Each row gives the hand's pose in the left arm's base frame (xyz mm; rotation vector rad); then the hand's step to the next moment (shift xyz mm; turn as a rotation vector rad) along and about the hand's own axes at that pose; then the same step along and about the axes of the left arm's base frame.
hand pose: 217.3 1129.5 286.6 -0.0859 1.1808 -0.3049
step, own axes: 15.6 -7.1 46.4 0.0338 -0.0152 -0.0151
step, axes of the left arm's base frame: 46.7 -15.4 5.3 -0.0051 -0.0226 -0.0327
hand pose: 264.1 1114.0 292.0 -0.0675 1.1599 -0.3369
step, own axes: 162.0 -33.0 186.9 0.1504 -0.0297 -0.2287
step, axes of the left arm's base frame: 219.6 -101.6 -60.9 -0.1607 -0.0450 -0.2190
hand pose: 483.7 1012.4 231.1 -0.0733 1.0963 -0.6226
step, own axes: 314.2 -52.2 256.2 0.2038 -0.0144 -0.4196
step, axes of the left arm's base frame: 290.3 -264.1 -114.2 -0.2995 -0.0129 -0.3577
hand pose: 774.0 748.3 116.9 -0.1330 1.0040 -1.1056
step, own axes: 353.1 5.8 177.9 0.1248 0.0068 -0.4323
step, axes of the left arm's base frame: 161.4 -342.2 -115.0 -0.3006 0.0646 -0.3286
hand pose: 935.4 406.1 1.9 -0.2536 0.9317 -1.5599
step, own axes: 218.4 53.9 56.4 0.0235 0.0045 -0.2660
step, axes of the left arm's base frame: 23.8 -218.3 -74.6 -0.1721 0.0882 -0.1842
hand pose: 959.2 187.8 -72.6 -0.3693 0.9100 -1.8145
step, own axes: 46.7 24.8 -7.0 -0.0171 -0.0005 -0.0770
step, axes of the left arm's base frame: -7.9 -43.3 -30.1 -0.0408 0.0472 -0.0483
